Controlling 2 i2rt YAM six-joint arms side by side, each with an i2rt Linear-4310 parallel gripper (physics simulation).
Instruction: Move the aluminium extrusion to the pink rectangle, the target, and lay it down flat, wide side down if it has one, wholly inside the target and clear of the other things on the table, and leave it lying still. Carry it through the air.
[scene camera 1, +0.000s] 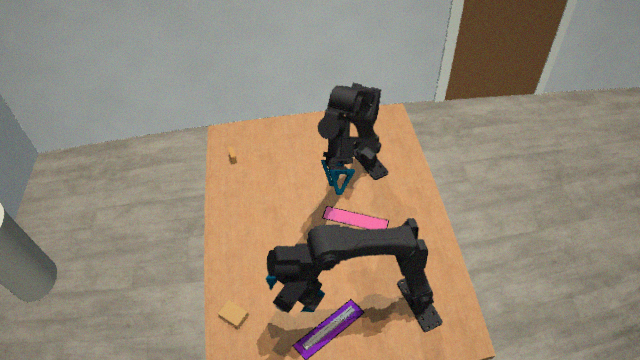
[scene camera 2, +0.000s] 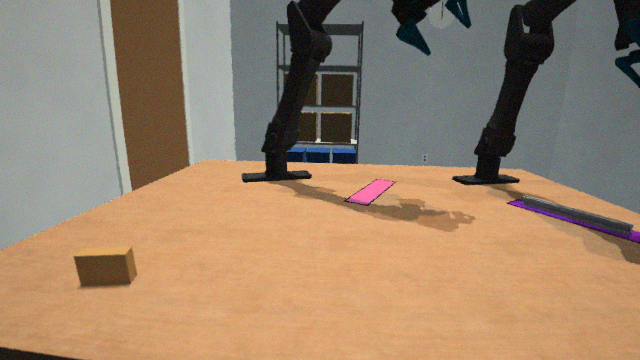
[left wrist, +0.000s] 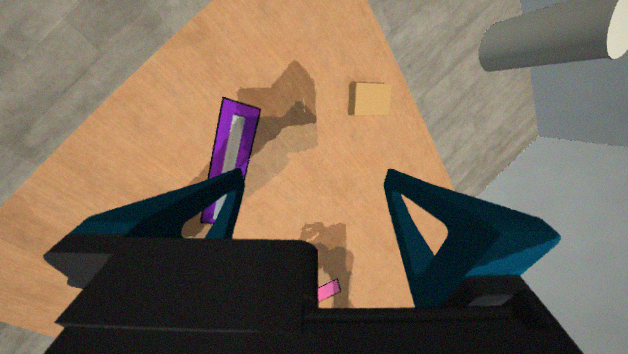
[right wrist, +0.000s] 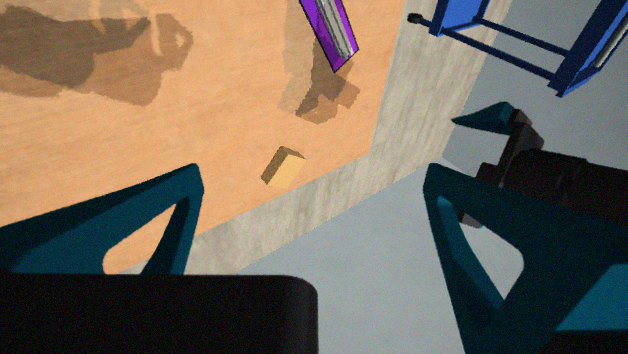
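Note:
The aluminium extrusion lies flat on a purple rectangle. The pink rectangle is bare; the left arm's link covers a little of its lower edge in scene camera 1. My left gripper is open and empty, raised above the table up and left of the extrusion in scene camera 1, partly cut off in scene camera 2. My right gripper is open and empty, in the air above the pink rectangle in scene camera 1's picture.
A tan block lies near the table edge, left of the extrusion in scene camera 1. A small orange block stands farther up in that view. A grey cylinder is off the table.

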